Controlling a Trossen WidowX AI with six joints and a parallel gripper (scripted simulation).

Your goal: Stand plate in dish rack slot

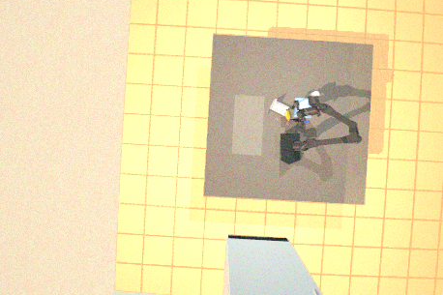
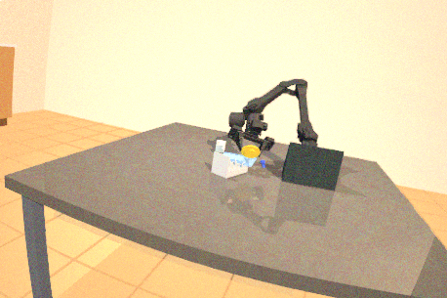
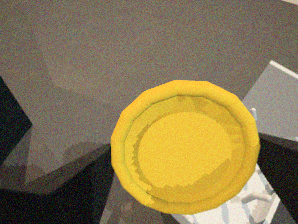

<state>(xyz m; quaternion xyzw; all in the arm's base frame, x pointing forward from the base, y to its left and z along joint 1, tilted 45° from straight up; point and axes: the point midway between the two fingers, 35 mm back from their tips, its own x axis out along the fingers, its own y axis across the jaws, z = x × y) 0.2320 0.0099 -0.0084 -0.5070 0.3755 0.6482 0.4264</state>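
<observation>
Right now my gripper tip is 60 mm short of the white dish rack, 30 mm to the right of it and 60 mm above it. The rest, counted from my gripper tip: blue spoon 50 mm behind, 170 mm to the right, 70 mm below; then light blue mat 60 mm ahead, 160 mm to the right, 80 mm below; then yellow plate 10 mm to the right.
</observation>
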